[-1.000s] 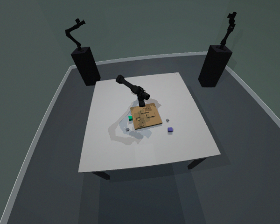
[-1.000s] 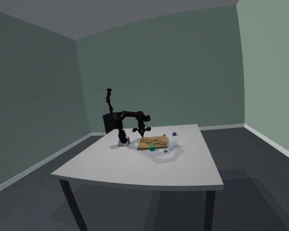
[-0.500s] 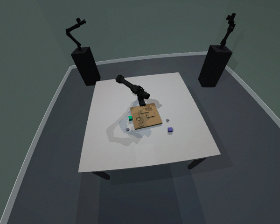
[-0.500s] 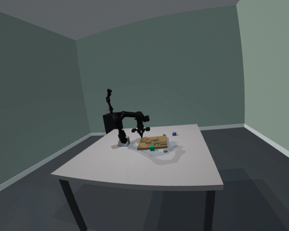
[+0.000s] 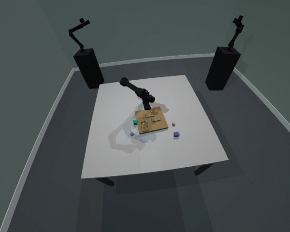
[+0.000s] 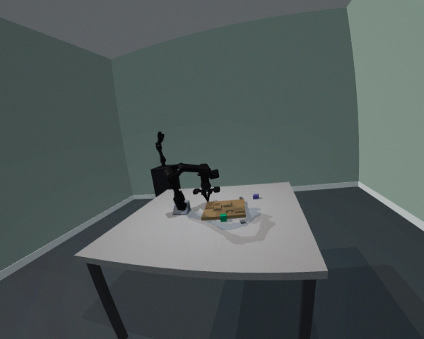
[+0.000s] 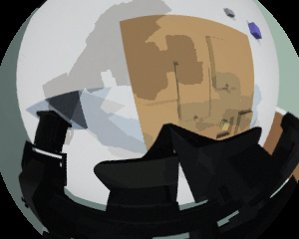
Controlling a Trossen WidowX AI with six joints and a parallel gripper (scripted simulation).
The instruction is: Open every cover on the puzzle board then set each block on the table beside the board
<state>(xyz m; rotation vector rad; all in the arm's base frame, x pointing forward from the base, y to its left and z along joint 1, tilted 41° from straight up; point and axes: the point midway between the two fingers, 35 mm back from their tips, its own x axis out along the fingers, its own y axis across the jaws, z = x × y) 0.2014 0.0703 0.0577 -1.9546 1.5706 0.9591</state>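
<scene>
Now: the tan puzzle board 11 cm ahead of my gripper tip, 6 cm below it and 3 cm to the left of it. The rest, counted from my gripper tip: green block 15 cm ahead, 12 cm to the right, 6 cm below; then purple block 30 cm to the left, 29 cm ahead, 7 cm below.
</scene>
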